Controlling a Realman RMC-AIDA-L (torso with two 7-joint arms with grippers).
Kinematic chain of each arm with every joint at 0, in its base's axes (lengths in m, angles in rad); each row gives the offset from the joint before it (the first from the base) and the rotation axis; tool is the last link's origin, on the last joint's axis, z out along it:
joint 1: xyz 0 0 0.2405 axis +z
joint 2: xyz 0 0 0 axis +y
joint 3: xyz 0 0 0.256 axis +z
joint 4: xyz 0 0 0 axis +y
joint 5: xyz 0 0 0.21 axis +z
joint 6: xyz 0 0 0 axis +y
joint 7: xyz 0 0 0.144 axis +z
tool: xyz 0 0 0
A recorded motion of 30 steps. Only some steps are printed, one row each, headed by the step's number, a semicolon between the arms.
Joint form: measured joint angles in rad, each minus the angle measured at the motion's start. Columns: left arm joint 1, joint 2, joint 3, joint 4, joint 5, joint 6, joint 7; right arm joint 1, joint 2, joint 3, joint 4, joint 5, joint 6, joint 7.
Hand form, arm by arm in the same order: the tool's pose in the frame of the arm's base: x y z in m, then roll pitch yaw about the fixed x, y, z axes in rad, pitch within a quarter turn. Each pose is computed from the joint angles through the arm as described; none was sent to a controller.
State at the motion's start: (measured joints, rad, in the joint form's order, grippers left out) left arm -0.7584 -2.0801 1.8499 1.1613 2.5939 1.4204 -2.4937; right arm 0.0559 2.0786 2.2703 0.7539 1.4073 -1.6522 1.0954
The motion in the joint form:
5: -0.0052 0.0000 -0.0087 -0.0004 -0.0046 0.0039 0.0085; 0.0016 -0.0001 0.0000 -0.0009 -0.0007 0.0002 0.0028
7: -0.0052 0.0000 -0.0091 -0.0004 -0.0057 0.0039 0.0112; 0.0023 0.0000 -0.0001 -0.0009 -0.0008 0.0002 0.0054
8: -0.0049 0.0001 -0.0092 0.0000 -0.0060 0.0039 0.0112; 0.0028 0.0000 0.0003 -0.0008 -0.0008 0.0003 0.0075
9: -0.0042 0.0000 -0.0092 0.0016 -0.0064 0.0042 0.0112; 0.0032 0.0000 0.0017 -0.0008 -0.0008 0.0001 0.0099
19: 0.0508 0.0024 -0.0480 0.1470 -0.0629 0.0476 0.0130; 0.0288 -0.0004 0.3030 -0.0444 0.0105 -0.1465 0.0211
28: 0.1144 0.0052 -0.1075 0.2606 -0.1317 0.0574 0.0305; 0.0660 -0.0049 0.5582 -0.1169 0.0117 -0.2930 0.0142
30: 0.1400 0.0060 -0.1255 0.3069 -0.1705 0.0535 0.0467; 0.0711 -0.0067 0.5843 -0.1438 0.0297 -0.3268 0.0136
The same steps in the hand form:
5: -0.1537 0.3377 -0.0845 -2.8483 0.5916 0.3133; 0.3376 0.2016 0.0099 -2.8270 0.6072 -0.3515
7: -0.1536 0.3377 -0.0845 -2.8508 0.5914 0.3105; 0.3374 0.2018 0.0098 -2.8289 0.6079 -0.3539
8: -0.1536 0.3376 -0.0845 -2.8509 0.5910 0.3106; 0.3373 0.2020 0.0099 -2.8298 0.6086 -0.3557
9: -0.1534 0.3375 -0.0845 -2.8514 0.5900 0.3099; 0.3374 0.2022 0.0101 -2.8302 0.6100 -0.3580
19: -0.1330 0.3281 -0.0744 -2.8917 0.4835 0.2806; 0.3424 0.2000 0.0519 -2.6518 0.8107 -0.2894
28: -0.1203 0.3229 -0.0607 -2.9105 0.3543 0.2750; 0.3406 0.1927 0.0790 -2.4383 0.9836 -0.1060
30: -0.1134 0.3198 -0.0558 -2.9247 0.2966 0.2562; 0.3377 0.1906 0.0815 -2.3951 1.0284 -0.0510

